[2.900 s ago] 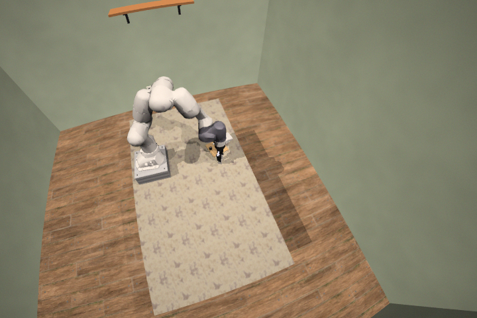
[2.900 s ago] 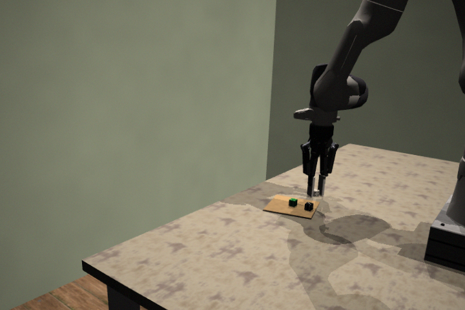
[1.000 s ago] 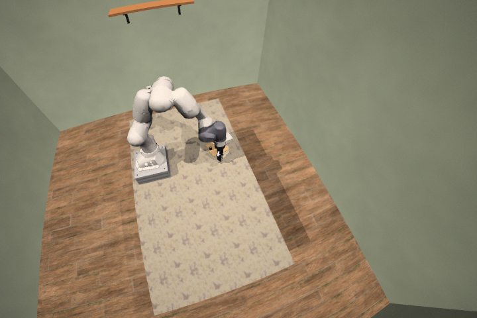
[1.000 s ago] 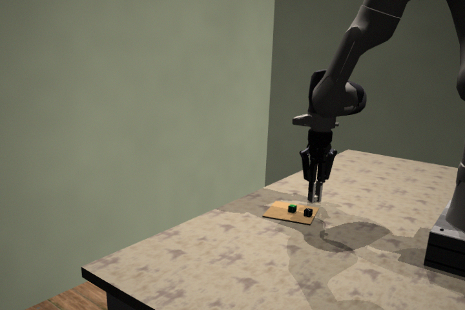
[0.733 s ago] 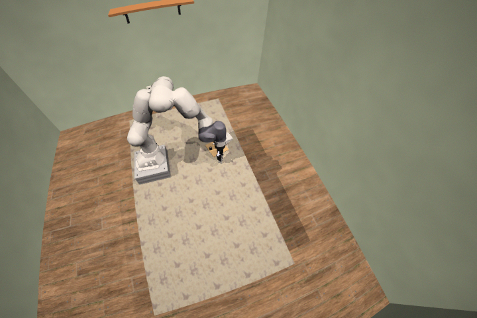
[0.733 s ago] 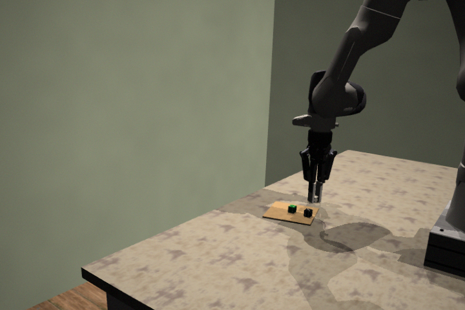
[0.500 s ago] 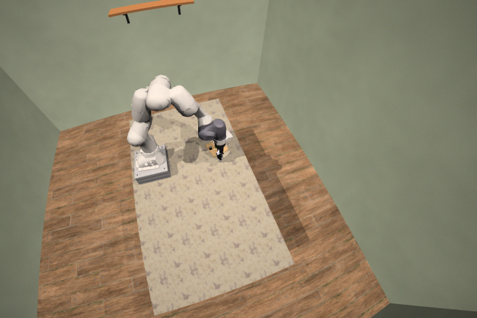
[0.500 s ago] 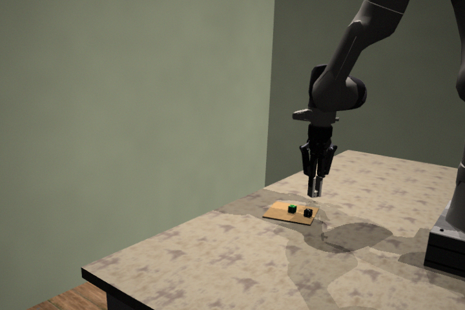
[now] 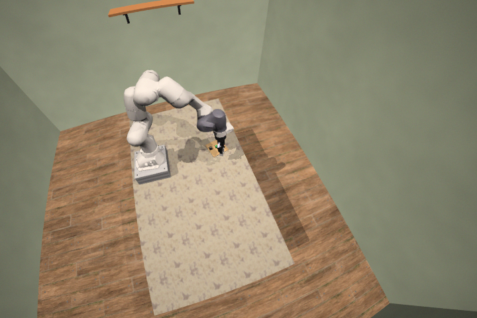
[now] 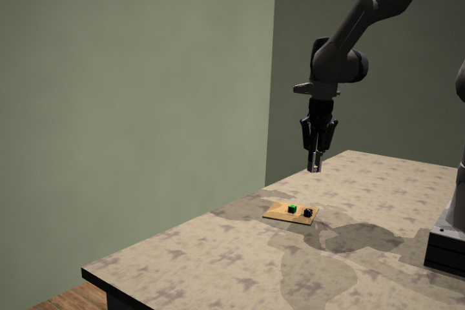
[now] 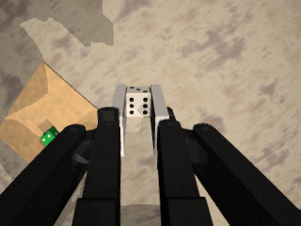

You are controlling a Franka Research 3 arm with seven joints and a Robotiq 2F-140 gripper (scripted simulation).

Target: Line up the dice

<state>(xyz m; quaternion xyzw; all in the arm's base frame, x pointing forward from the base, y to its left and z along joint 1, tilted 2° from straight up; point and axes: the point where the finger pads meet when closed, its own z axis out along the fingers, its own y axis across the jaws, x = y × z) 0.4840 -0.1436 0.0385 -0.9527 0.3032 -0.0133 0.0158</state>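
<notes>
My gripper is now 14 cm to the right of the green die and 12 cm above it. The rest, counted from my hand: tan mat 14 cm to the left, 13 cm below; then black die 5 cm behind, 14 cm to the left, 12 cm below; then white die 3 cm below.
</notes>
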